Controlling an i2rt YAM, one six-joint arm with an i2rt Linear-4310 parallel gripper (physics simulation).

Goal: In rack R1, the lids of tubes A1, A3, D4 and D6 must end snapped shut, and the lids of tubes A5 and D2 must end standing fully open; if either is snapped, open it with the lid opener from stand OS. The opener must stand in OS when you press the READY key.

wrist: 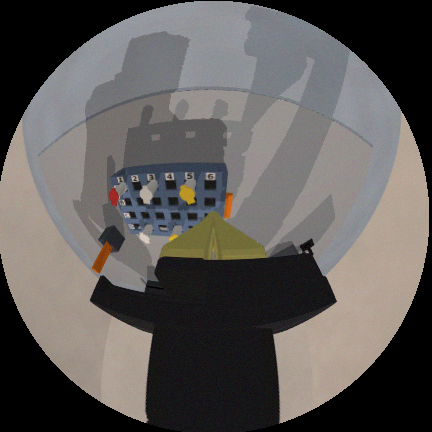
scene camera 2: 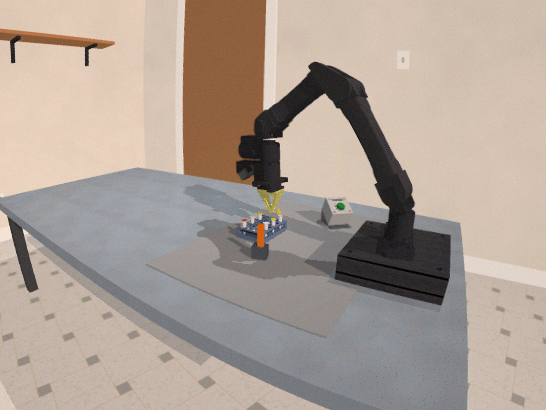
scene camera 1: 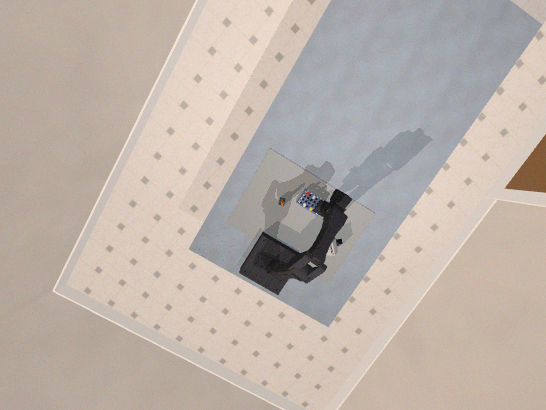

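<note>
The blue rack R1 holds upright tubes. In the wrist view A1 has a red lid, A3 a white lid and A5 a yellow lid. A white lid is at D2 and part of a yellow lid at D4. A yellow lid stands up at the rack's right rear in scene camera 2, apparently D6; snaps are too small to judge. My gripper is shut and empty, low over the rack's D6 side. The orange opener stands in stand OS.
The box with the green key stands beyond the rack, toward the arm base. An orange strip shows beside the rack's column 6 end. The rack and stand are on a grey mat.
</note>
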